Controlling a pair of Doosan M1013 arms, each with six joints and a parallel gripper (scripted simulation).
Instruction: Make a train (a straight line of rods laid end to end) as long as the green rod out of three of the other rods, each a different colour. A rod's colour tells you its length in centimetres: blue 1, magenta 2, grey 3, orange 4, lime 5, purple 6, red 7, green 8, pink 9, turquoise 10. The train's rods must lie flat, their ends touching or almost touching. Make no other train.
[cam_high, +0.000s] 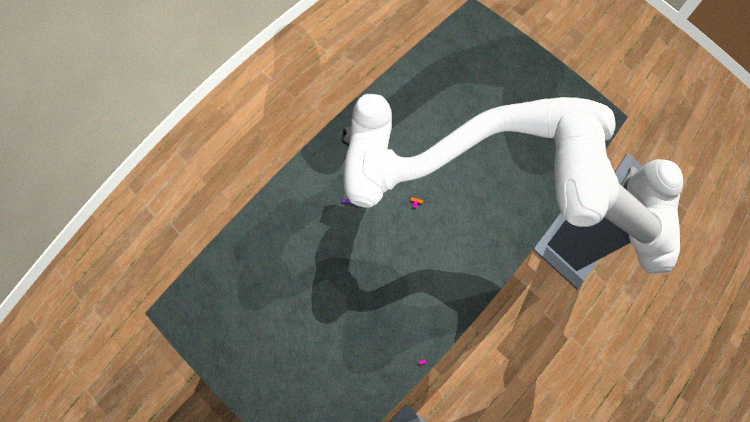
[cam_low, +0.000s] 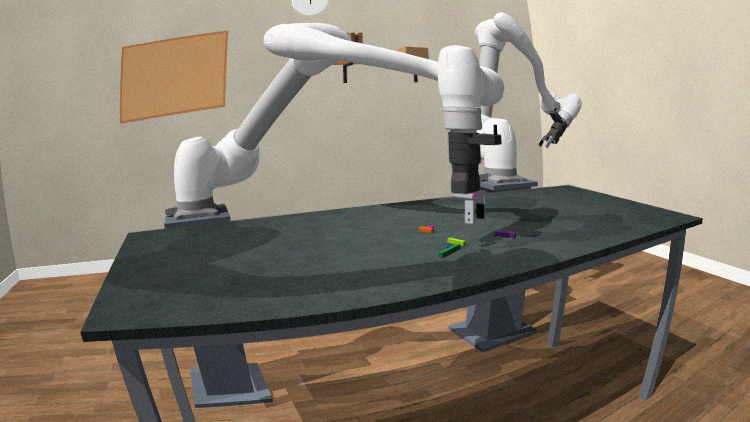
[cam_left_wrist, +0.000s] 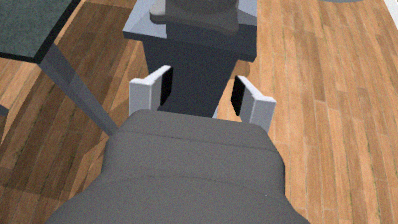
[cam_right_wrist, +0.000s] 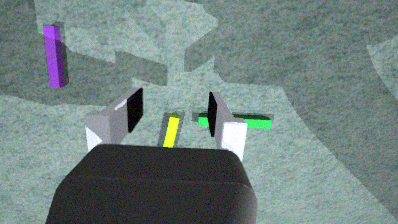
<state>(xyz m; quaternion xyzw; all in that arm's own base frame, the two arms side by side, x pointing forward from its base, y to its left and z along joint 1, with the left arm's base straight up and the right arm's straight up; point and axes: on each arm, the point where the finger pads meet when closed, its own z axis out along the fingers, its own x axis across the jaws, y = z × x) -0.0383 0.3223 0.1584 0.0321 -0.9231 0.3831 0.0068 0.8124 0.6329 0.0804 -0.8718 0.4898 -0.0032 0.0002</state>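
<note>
The purple rod is 120 mm to the left of my right hand, 80 mm below it and 40 mm behind it. Round my right hand: blue rod: 80 mm below, 60 mm to the right, 20 mm behind; green rod: 80 mm below, 70 mm to the right; lime rod: 80 mm below, 50 mm behind, 20 mm to the right.
</note>
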